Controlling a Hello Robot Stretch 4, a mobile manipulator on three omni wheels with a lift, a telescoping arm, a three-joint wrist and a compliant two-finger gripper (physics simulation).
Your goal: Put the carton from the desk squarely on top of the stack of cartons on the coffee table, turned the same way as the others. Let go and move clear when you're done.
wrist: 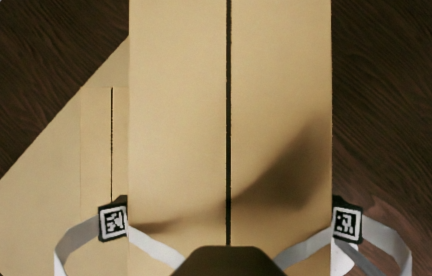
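Places are measured from the robot's base along level axes (x ahead, y left, z up), in metres.
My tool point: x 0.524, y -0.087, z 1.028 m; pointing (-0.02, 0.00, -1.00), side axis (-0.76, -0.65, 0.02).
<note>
Ahead of a thing's pixels: the offset from my tool point to its top centre. Level surfaces: height alone.
A tan carton @[dx +0.011, dy -0.014, dz +0.076 m] [180,100] with a dark lengthwise stripe fills the middle of the wrist view. My gripper [230,222] is shut on this carton, with one fingertip against each long side. Lower down on the left, the top of another tan carton @[dx +0.170, dy +0.116, dz -0.245 m] [96,145] shows beside the held one. Its dark stripe runs parallel to the held carton's stripe. The held carton hides its right part, so how many cartons lie under it cannot be seen. The held carton is off to the right of it in this view.
The tan coffee table [35,210] shows at the left, its edge running diagonally. Dark wood floor @[dz -1.055 m] [385,100] shows at the right and at the upper left. Part of a white object [345,259] shows behind the right finger. A dark shadow falls across the held carton's top.
</note>
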